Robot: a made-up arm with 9 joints. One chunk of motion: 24 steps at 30 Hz.
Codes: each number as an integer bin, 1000 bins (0 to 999) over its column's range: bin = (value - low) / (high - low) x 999, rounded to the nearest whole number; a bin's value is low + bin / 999 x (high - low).
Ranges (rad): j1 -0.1..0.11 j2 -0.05..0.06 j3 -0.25..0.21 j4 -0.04..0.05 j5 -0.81..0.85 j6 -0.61..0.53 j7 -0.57..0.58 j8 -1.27..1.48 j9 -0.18..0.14
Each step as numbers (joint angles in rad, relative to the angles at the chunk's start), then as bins.
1 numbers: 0.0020 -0.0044 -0.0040 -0.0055 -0.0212 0.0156 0.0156 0.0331 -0.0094
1 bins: 485 414 534 383 475 548 509 473 533
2 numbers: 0.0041 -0.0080 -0.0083 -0.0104 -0.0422 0.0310 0.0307 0.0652 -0.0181
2 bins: 495 381 525 329 462 562 522 485 505
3 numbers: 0.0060 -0.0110 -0.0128 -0.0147 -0.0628 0.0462 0.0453 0.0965 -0.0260
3 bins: 504 354 515 281 450 575 535 496 481
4 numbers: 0.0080 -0.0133 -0.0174 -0.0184 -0.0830 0.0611 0.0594 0.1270 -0.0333
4 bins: 514 333 505 240 438 588 547 507 458
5 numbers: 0.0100 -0.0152 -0.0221 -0.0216 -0.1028 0.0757 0.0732 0.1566 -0.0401
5 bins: 523 316 495 204 426 601 559 518 437
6 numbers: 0.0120 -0.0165 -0.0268 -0.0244 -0.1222 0.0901 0.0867 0.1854 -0.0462
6 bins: 533 304 485 173 414 614 570 529 418
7 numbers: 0.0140 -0.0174 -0.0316 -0.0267 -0.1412 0.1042 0.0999 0.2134 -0.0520
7 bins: 542 296 474 148 402 626 582 539 400
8 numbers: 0.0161 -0.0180 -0.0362 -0.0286 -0.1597 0.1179 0.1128 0.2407 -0.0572
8 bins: 552 291 464 127 391 638 593 549 383
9 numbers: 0.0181 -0.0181 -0.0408 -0.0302 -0.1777 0.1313 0.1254 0.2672 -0.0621
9 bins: 562 290 454 109 381 650 604 558 368
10 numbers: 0.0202 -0.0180 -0.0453 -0.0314 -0.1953 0.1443 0.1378 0.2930 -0.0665
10 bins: 572 291 445 95 370 661 615 568 354
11 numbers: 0.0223 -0.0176 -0.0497 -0.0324 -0.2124 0.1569 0.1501 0.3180 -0.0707
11 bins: 582 294 435 84 360 672 626 577 341
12 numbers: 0.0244 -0.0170 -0.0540 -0.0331 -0.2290 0.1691 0.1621 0.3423 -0.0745
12 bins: 592 300 426 77 350 683 636 586 329
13 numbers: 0.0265 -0.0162 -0.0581 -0.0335 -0.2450 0.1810 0.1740 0.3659 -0.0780
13 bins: 602 307 417 72 340 693 646 594 318
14 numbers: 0.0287 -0.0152 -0.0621 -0.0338 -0.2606 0.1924 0.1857 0.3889 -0.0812
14 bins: 612 316 408 69 331 703 656 603 308
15 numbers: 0.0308 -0.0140 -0.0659 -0.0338 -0.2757 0.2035 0.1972 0.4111 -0.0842
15 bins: 622 327 400 69 322 713 666 611 299
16 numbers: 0.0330 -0.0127 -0.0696 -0.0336 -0.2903 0.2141 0.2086 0.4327 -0.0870
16 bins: 633 339 392 71 313 722 676 619 290
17 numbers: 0.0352 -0.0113 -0.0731 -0.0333 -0.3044 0.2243 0.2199 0.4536 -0.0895
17 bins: 643 351 384 74 304 731 686 626 283
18 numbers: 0.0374 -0.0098 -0.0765 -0.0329 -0.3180 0.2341 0.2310 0.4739 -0.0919
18 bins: 654 365 377 79 296 740 696 634 275
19 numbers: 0.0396 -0.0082 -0.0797 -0.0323 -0.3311 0.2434 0.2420 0.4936 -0.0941
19 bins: 664 380 370 85 288 748 705 641 268
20 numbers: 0.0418 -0.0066 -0.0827 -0.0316 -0.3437 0.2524 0.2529 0.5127 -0.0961
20 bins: 675 394 363 93 281 756 715 648 262
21 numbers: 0.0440 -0.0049 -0.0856 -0.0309 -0.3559 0.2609 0.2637 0.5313 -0.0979
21 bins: 685 410 357 101 273 763 724 654 256
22 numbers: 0.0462 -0.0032 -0.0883 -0.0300 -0.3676 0.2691 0.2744 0.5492 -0.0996
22 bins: 695 425 351 111 266 770 734 661 251
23 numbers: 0.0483 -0.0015 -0.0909 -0.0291 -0.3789 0.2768 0.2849 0.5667 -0.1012
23 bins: 705 440 346 121 259 777 743 667 246
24 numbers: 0.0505 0.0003 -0.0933 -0.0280 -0.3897 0.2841 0.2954 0.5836 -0.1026
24 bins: 716 457 340 133 253 784 752 673 242
